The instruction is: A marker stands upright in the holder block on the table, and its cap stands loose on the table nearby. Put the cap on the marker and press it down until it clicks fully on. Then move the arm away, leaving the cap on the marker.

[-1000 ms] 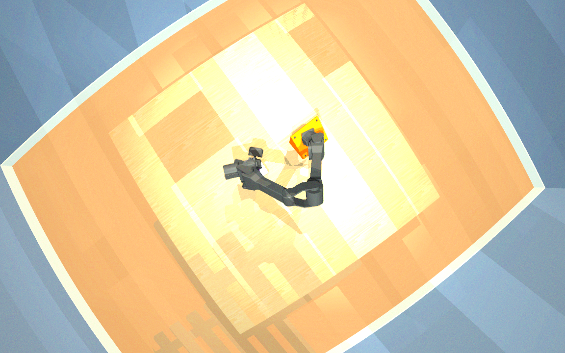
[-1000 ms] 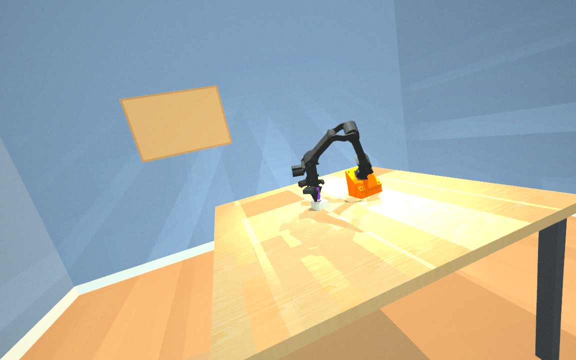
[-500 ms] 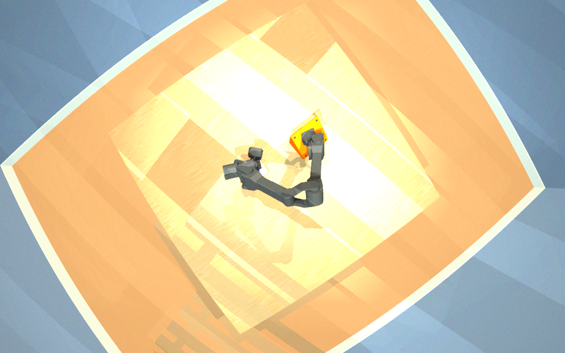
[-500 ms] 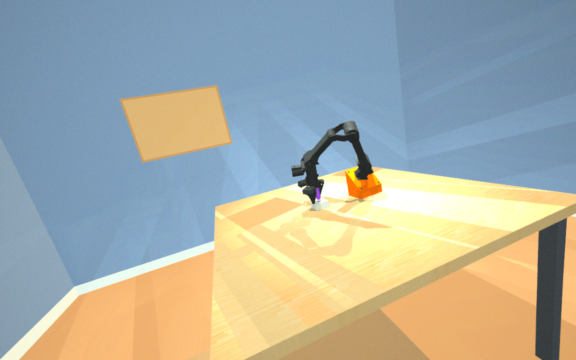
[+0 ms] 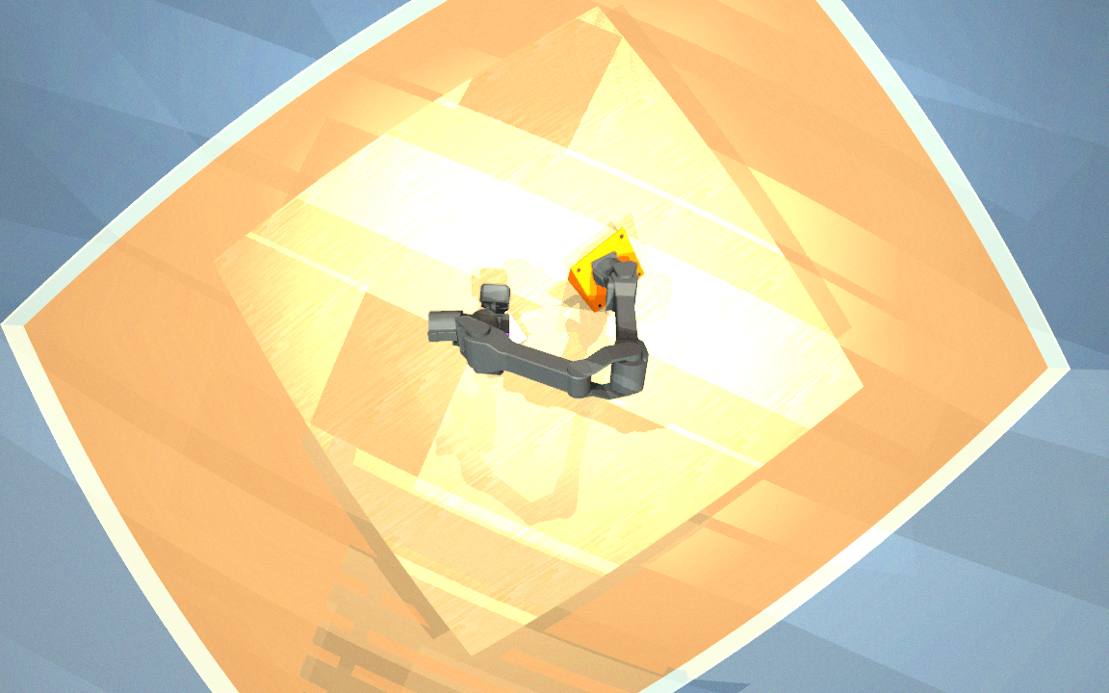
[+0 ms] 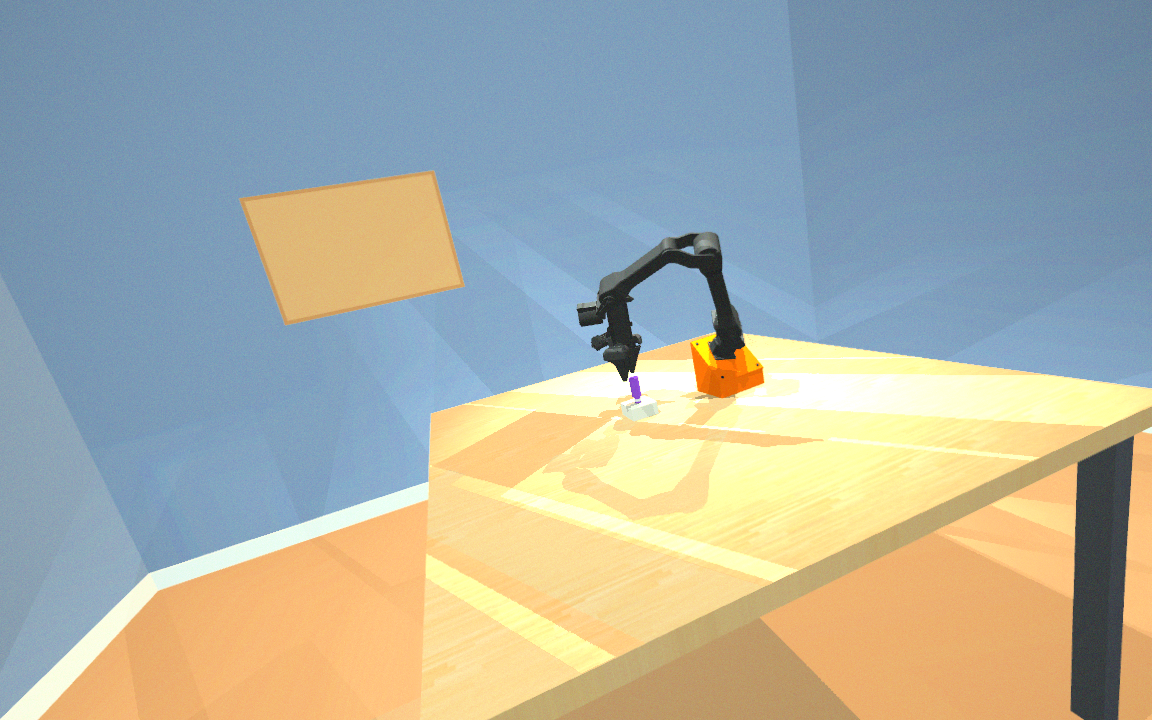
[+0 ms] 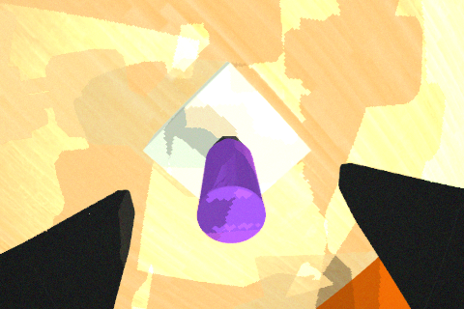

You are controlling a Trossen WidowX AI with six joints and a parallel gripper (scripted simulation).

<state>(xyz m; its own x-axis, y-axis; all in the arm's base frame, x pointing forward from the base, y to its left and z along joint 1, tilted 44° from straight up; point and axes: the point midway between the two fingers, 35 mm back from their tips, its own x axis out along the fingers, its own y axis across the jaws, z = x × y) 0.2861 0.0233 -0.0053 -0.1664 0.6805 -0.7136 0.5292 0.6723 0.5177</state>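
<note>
Now: gripper tip 1 cm past the purple cap, 1 cm to the right of it and 3 cm above it. Also, from my gripper tip: white holder block (1 cm behind, 1 cm to the left, 9 cm below).
</note>
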